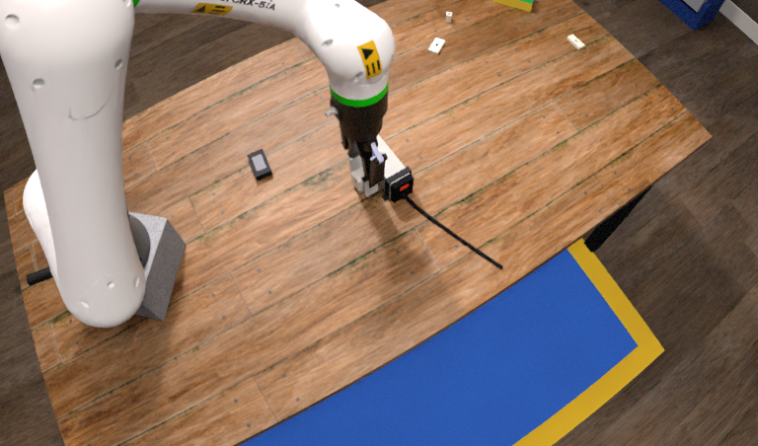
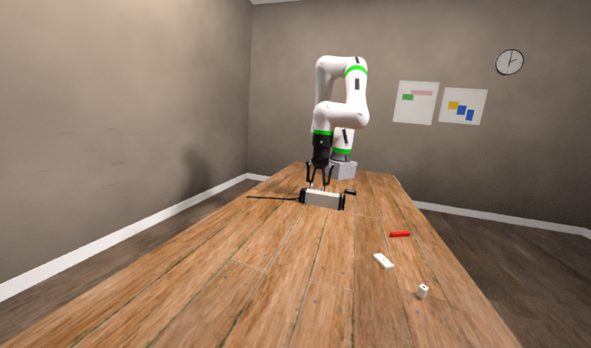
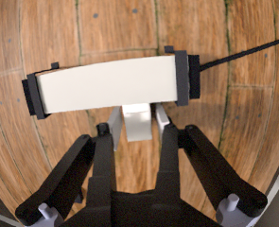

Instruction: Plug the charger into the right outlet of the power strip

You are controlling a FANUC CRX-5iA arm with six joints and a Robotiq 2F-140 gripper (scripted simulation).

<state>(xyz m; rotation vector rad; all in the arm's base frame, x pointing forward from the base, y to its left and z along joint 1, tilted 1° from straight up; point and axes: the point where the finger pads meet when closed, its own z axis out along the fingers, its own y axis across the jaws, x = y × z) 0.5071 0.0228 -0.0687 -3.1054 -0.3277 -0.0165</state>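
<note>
My gripper is now 10 mm short of the white charger and 10 mm above it.
</note>
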